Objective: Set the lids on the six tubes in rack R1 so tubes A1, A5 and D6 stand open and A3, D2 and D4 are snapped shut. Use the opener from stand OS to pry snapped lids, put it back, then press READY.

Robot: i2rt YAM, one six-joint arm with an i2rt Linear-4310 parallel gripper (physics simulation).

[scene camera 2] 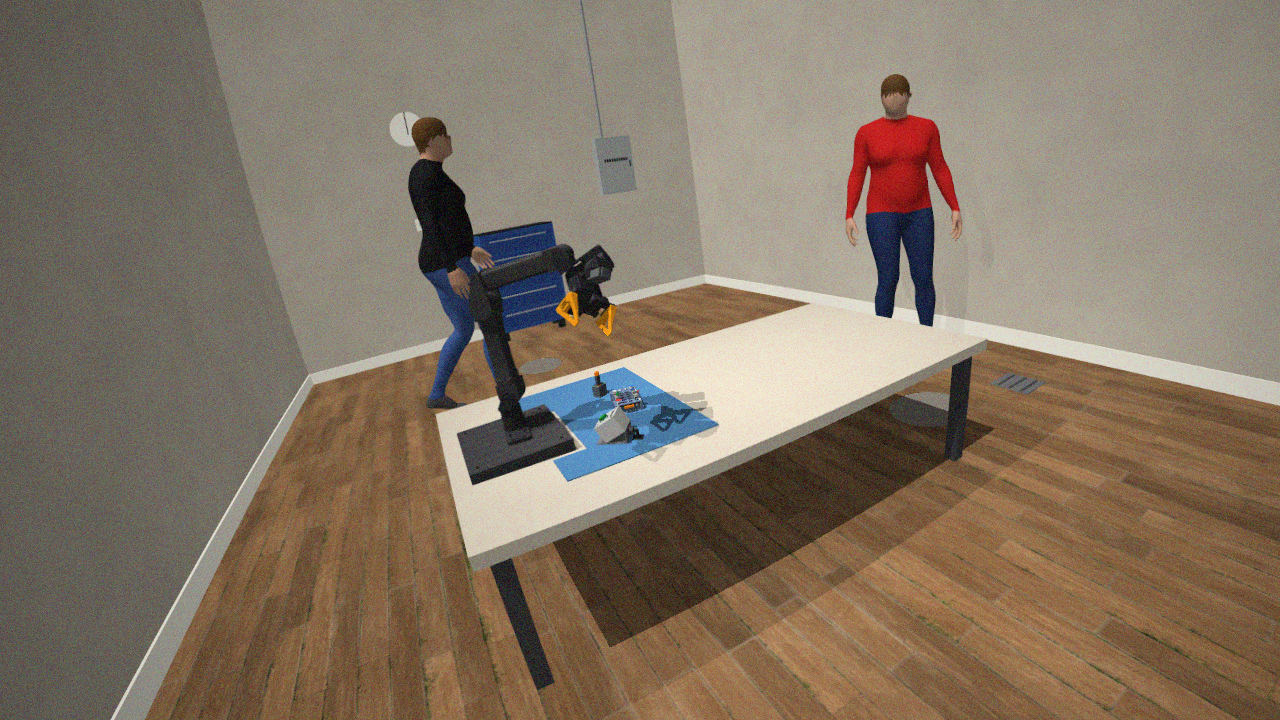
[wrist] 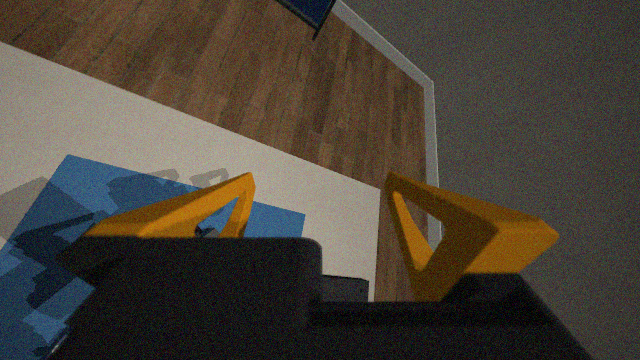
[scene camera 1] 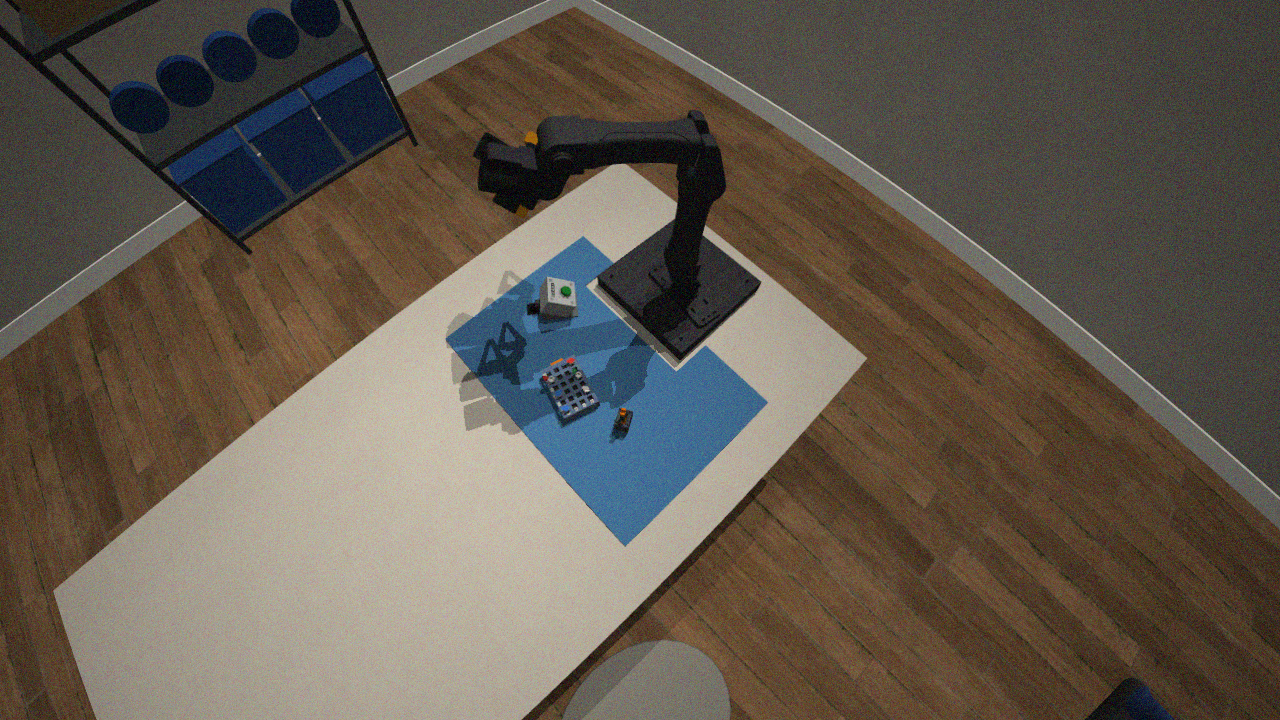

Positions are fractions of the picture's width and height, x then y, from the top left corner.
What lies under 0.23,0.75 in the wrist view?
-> My gripper.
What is my gripper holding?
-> Nothing.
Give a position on a blue mat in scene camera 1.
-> At 0.53,0.58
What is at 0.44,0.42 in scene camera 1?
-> A white box with green button.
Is my gripper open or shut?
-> Open.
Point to a blue mat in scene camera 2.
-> At 0.52,0.58
